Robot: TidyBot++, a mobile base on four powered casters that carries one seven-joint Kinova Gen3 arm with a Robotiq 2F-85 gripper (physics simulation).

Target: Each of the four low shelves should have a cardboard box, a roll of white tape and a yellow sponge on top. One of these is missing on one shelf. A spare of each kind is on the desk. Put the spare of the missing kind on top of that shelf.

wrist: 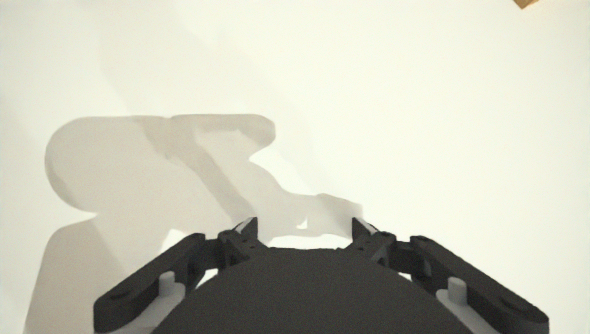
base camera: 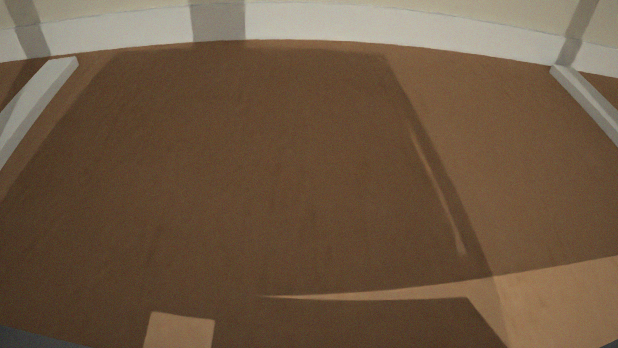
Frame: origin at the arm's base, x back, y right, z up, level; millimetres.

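Seen in the pictures: gripper, fingertip midpoint: (wrist: 304, 227).
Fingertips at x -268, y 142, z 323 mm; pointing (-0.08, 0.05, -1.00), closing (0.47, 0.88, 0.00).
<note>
A point is followed by its place in that frame.
My gripper (wrist: 304, 227) @[y 142, x -268, z 323 mm] is open in the wrist view, its two black fingertips wide apart above a bright white surface, which looks like the desk top (wrist: 450, 125) @[y 308, x -287, z 323 mm]. I see no object gripped between the fingers. A white patch shows low between the fingertips, against the gripper body; I cannot tell whether it is the tape roll or bare surface. A brown corner (wrist: 524, 3) @[y 436, x -357, z 326 mm], by its colour that of a cardboard box, shows at the top right edge of the wrist view. No yellow sponge and no low shelf shows in either view.
The arm's grey shadow falls on the white surface at left and centre. In the base camera, white bars (base camera: 47, 95) @[y -522, x -598, z -382 mm] (base camera: 590, 97) lie on the brown floor (base camera: 525, 175) @[y 351, x -451, z -397 mm] at left and right, like desk feet. A wall with a white skirting board (base camera: 310, 22) @[y -3, x -842, z -354 mm] stands ahead.
</note>
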